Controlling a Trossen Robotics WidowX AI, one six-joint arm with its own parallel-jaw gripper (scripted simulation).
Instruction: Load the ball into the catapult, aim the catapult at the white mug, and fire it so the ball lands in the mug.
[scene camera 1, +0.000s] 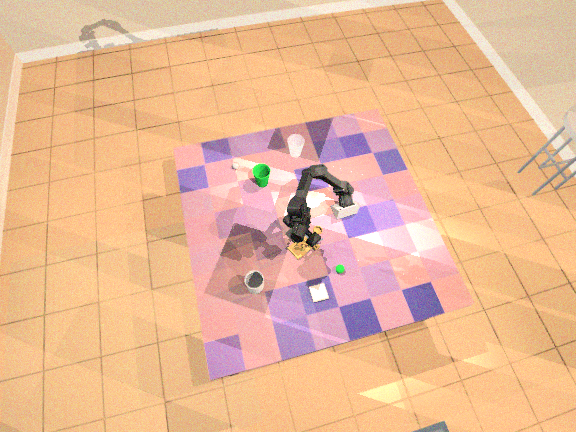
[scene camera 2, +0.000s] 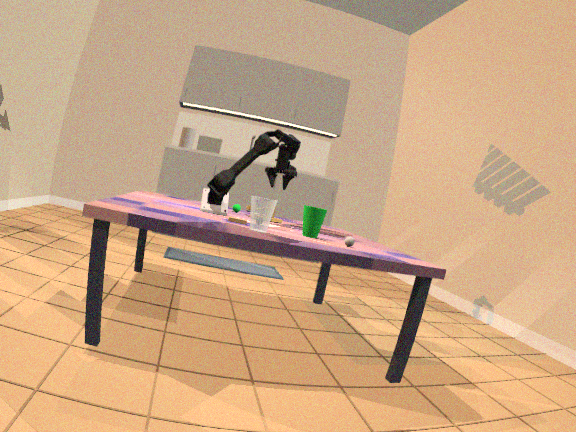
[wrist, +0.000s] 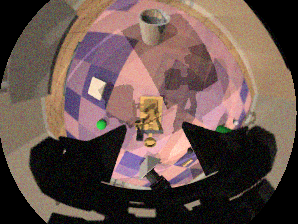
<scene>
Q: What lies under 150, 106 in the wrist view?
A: A wooden catapult.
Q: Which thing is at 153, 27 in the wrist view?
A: A white mug.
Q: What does my gripper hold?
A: Nothing.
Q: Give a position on a clear glass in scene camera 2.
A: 262, 209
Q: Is my gripper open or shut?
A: Open.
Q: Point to my gripper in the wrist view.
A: At 154, 126
</scene>
